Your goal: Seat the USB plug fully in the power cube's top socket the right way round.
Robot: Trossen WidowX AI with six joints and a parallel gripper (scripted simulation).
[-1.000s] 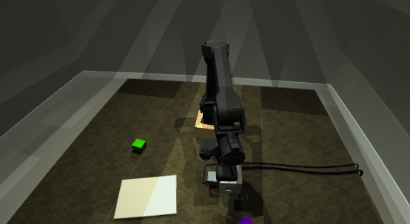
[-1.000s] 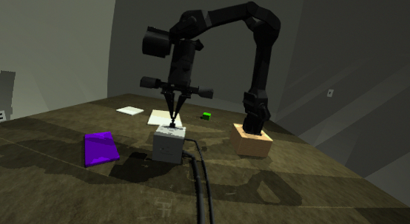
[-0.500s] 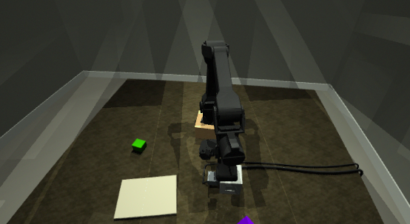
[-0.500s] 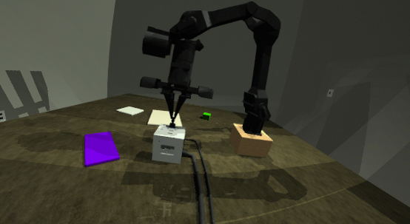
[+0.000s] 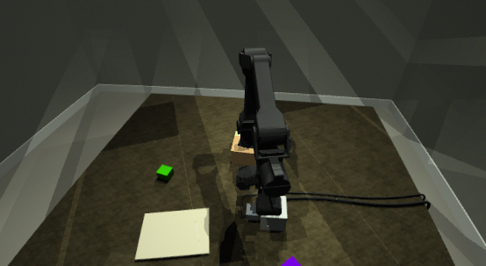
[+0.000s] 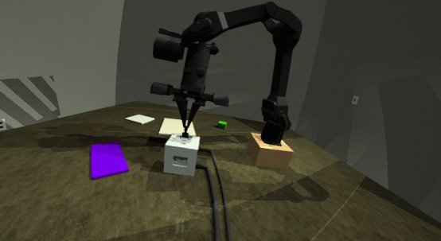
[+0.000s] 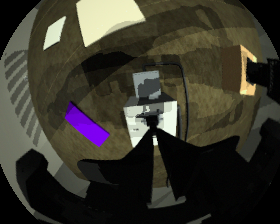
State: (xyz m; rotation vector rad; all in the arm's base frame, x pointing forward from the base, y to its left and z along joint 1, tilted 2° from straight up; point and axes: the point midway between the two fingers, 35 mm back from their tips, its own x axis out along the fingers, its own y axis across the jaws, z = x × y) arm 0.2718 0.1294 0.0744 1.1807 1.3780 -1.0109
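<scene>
My gripper tip is now 2 cm above the dark USB plug. Also, from my gripper tip: purple flat block (18 cm ahead, 10 cm below, 7 cm to the left); then cream sheet (27 cm to the right, 12 cm ahead, 10 cm below); then small green cube (41 cm to the right, 9 cm below, 8 cm behind).
</scene>
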